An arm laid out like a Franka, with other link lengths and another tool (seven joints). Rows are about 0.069 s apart.
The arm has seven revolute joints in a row. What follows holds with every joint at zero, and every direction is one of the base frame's. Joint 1 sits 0.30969 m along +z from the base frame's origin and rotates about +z. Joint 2 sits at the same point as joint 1 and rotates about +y. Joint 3 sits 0.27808 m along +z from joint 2 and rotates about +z. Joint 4 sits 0.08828 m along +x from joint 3 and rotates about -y. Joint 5 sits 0.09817 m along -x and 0.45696 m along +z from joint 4 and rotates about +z. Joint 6 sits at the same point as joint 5 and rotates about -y. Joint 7 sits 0.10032 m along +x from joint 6 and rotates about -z. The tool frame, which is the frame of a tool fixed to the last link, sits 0.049 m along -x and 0.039 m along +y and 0.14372 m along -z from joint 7; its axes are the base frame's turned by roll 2.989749, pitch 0 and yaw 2.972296 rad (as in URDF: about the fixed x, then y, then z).
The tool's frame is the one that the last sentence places.
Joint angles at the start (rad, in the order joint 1, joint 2, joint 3, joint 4, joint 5, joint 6, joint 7):
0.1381, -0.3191, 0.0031, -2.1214, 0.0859, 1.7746, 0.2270
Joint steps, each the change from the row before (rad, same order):
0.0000, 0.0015, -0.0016, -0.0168, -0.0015, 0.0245, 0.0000
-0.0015, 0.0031, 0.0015, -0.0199, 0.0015, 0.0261, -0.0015
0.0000, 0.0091, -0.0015, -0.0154, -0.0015, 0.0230, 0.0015
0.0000, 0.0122, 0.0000, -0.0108, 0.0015, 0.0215, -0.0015
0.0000, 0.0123, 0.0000, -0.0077, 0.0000, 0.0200, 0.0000
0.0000, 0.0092, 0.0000, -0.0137, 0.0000, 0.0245, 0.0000
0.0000, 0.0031, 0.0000, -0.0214, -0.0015, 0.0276, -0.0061
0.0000, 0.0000, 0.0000, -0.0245, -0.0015, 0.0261, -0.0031
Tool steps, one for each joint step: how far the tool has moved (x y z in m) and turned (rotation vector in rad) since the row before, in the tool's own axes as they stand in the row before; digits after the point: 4 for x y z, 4 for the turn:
-0.0021, -0.0024, 0.0078, -0.0013, -0.0067, 0.0017
-0.0014, -0.0020, 0.0103, -0.0017, -0.0028, 0.0004
-0.0027, -0.0028, 0.0111, 0.0019, -0.0001, 0.0046
-0.0027, -0.0014, 0.0106, -0.0003, 0.0015, 0.0010
-0.0029, -0.0011, 0.0092, 0.0004, -0.0005, 0.0016
-0.0020, -0.0019, 0.0104, -0.0001, -0.0021, 0.0016
-0.0001, -0.0033, 0.0108, 0.0008, -0.0030, -0.0052
0.0011, -0.0037, 0.0108, 0.0014, -0.0021, -0.0021

